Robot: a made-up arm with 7 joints. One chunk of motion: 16 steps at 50 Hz.
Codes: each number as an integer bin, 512 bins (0 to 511) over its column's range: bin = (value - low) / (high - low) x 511, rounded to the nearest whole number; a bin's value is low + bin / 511 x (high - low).
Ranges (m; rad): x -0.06..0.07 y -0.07..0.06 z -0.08..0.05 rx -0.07..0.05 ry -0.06..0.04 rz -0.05..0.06
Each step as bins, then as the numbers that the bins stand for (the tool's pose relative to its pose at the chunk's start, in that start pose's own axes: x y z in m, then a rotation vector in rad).
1 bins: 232 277 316 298 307 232
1 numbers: -0.0010 0.0005 0.0004 0.0000 0.0001 -0.0001
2 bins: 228 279 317 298 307 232
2 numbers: -0.0020 0.0010 0.0006 0.0000 0.0001 -0.0001
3 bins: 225 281 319 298 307 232
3 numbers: -0.0028 0.0015 0.0012 0.0000 0.0001 -0.0001
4 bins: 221 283 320 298 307 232
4 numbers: -0.0038 0.0020 0.0014 0.0000 0.0001 -0.0001
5 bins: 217 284 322 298 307 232
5 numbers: -0.0048 0.0023 0.0019 0.0000 0.0001 -0.0001
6 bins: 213 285 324 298 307 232
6 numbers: -0.0058 0.0025 0.0024 0.0000 0.0001 -0.0001
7 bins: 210 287 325 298 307 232
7 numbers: -0.0066 0.0030 0.0027 0.0000 0.0001 -0.0001
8 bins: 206 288 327 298 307 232
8 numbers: -0.0076 0.0033 0.0032 0.0000 0.0001 -0.0001
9 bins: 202 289 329 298 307 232
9 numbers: -0.0086 0.0035 0.0037 0.0000 0.0001 -0.0001
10 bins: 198 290 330 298 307 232
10 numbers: -0.0096 0.0038 0.0040 0.0000 0.0001 -0.0001
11 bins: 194 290 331 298 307 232
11 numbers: -0.0106 0.0038 0.0042 0.0000 0.0001 -0.0001
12 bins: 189 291 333 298 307 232
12 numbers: -0.0119 0.0040 0.0047 0.0000 0.0001 -0.0001
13 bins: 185 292 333 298 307 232
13 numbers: -0.0129 0.0043 0.0047 0.0000 0.0001 -0.0001
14 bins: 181 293 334 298 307 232
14 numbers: -0.0140 0.0045 0.0050 0.0000 0.0001 -0.0001
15 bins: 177 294 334 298 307 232
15 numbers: -0.0150 0.0048 0.0050 0.0000 0.0001 -0.0001
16 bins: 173 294 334 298 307 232
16 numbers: -0.0160 0.0048 0.0050 0.0000 0.0001 -0.0001
